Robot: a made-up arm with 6 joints.
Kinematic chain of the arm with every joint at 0, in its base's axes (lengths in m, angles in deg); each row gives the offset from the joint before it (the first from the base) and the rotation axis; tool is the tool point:
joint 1: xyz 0 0 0.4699 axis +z
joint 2: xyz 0 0 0 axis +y
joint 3: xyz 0 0 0.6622 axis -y
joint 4: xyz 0 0 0 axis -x
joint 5: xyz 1.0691 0 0 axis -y
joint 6: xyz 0 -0.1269 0 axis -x
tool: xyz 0 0 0
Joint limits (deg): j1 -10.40..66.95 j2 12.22..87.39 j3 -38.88..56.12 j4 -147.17..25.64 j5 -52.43..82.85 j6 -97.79..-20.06
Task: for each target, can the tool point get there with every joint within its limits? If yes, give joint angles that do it. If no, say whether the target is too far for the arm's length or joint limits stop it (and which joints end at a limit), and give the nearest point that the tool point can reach.
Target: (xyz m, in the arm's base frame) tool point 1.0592 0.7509 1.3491
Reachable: yes | joints 40.76 22.87 39.17 -14.75 47.26 -37.20
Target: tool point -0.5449 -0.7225 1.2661
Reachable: no: joint limits stop it (at a limit: joint 1, joint 2, joint 3, joint 4) | nearest point 0.8374 -0.2700 1.8980 | short by 1.586 m
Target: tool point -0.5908 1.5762 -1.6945
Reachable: no: too far | nearest point 0.2642 0.8932 -0.5383 | short by 1.592 m
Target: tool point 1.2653 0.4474 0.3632
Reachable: yes | joints 22.57 42.38 14.25 -55.14 -13.24 -74.82
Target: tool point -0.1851 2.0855 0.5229
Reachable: no: too far | nearest point 0.5463 1.5562 0.5171 | short by 0.903 m
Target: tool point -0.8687 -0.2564 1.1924
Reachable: no: joint limits stop it (at a limit: joint 2, joint 3) | nearest point -0.0703 -0.0207 -0.2868 | short by 1.697 m
